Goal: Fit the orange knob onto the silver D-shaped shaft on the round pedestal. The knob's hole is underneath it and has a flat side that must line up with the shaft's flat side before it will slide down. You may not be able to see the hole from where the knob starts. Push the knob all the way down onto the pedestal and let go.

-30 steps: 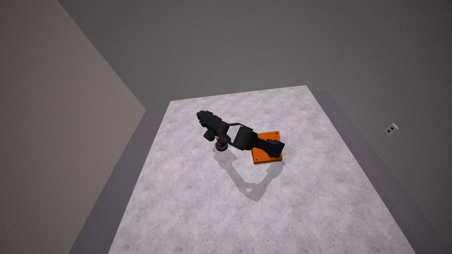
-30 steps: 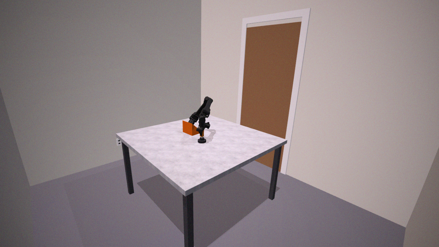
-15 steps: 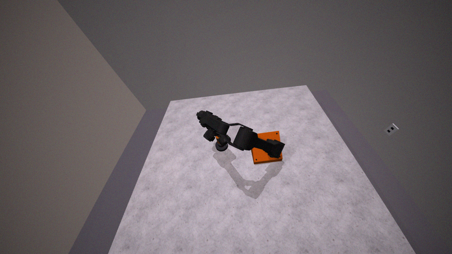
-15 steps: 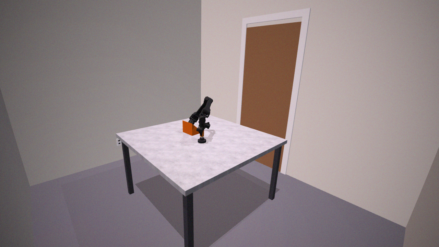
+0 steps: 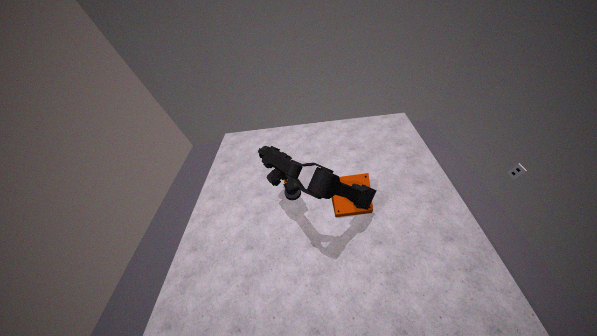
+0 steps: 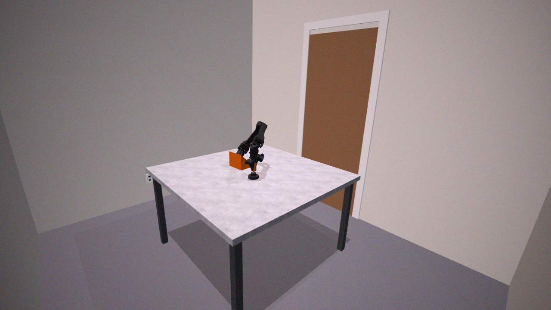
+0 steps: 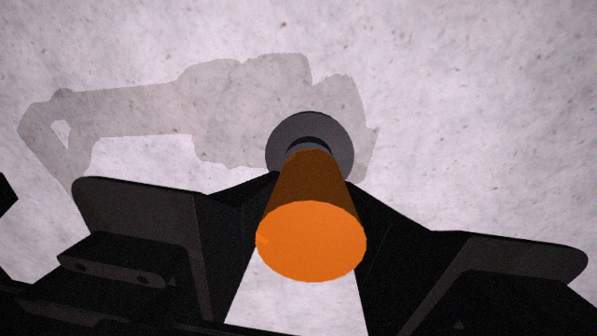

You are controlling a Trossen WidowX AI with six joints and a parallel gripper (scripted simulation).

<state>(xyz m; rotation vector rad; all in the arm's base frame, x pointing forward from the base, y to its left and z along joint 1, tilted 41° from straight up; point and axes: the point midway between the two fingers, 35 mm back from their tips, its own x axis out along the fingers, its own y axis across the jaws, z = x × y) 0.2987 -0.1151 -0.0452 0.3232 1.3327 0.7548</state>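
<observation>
My gripper tip is 40 mm below the orange knob. Also, from my gripper tip: round pedestal (40 mm below).
</observation>
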